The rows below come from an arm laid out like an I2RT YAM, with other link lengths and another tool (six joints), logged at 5 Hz.
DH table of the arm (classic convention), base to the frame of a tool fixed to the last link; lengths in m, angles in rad. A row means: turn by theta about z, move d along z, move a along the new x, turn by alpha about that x. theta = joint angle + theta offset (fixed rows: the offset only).
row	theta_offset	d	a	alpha
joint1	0	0.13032	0.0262	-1.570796
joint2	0	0	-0.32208	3.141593
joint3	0.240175	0	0.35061	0
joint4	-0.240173	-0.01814	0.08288	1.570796
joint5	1.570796	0.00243	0	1.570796
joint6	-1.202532	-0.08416	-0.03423	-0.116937
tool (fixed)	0	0.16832	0	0
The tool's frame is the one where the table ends.
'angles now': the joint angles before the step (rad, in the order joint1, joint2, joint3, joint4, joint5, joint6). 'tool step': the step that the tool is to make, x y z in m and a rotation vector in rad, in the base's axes. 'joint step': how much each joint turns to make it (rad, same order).
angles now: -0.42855, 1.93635, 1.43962, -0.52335, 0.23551, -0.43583
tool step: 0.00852, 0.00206, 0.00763, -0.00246, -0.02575, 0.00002
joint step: 0.00897, 0.00559, 0.02736, -0.00016, -0.00231, 0.01236
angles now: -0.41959, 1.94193, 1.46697, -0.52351, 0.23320, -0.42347
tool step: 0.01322, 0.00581, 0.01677, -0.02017, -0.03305, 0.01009
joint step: 0.02052, 0.00295, 0.04587, -0.00596, 0.01025, 0.00584
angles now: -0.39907, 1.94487, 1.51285, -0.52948, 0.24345, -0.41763
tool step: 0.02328, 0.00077, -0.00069, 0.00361, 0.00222, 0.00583
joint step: 0.01705, 0.06920, 0.09412, -0.03101, 0.00435, 0.01097
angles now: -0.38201, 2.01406, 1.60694, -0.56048, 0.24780, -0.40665
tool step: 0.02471, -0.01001, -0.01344, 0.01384, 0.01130, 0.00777
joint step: -0.00153, 0.09928, 0.10774, -0.02341, -0.01235, -0.00295
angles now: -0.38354, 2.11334, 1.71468, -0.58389, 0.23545, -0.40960
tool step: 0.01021, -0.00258, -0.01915, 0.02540, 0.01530, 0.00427
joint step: -0.00016, 0.05619, 0.03512, -0.00401, -0.01736, 0.00615
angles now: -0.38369, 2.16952, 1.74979, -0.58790, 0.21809, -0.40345
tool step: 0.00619, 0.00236, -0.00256, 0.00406, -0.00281, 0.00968
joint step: 0.00665, 0.01644, 0.01813, -0.00059, -0.00569, 0.00001
